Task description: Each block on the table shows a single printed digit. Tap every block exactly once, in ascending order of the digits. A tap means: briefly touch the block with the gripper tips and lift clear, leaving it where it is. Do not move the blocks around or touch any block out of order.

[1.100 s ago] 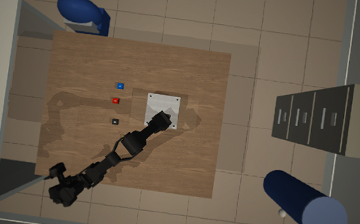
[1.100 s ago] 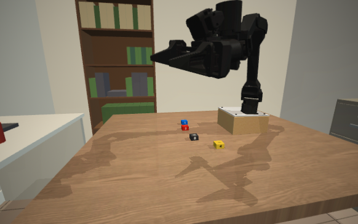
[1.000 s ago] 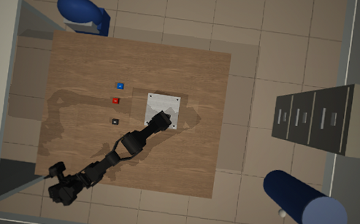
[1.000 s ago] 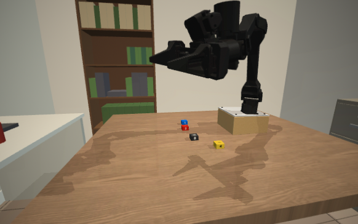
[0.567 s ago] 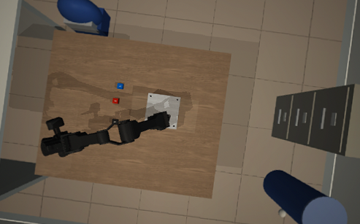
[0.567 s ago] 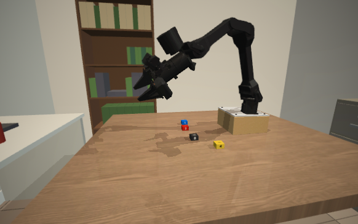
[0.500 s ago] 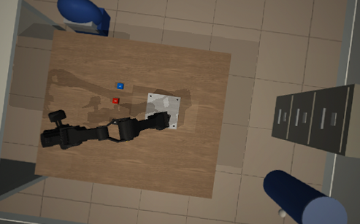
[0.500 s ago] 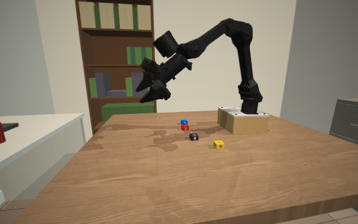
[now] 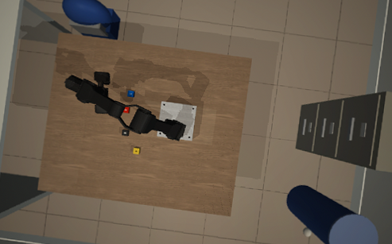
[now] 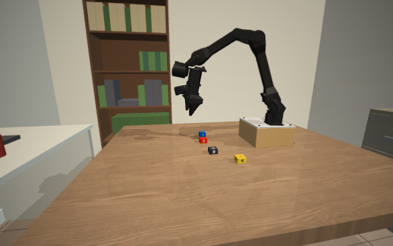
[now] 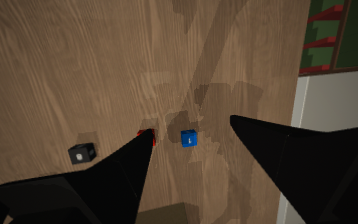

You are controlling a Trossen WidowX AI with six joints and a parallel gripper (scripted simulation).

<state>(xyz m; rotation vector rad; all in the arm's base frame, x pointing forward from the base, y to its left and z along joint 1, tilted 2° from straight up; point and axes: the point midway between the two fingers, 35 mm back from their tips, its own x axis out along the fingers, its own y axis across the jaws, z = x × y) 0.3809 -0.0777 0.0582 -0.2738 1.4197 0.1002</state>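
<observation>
My gripper tip is 70 mm past the blue block, 30 mm to the left of it and 120 mm above it. Round my gripper tip: red block 70 mm behind, 60 mm to the left, 120 mm below; then yellow block 190 mm behind, 260 mm to the left, 120 mm below; then black block 100 mm behind, 180 mm to the left, 120 mm below.
</observation>
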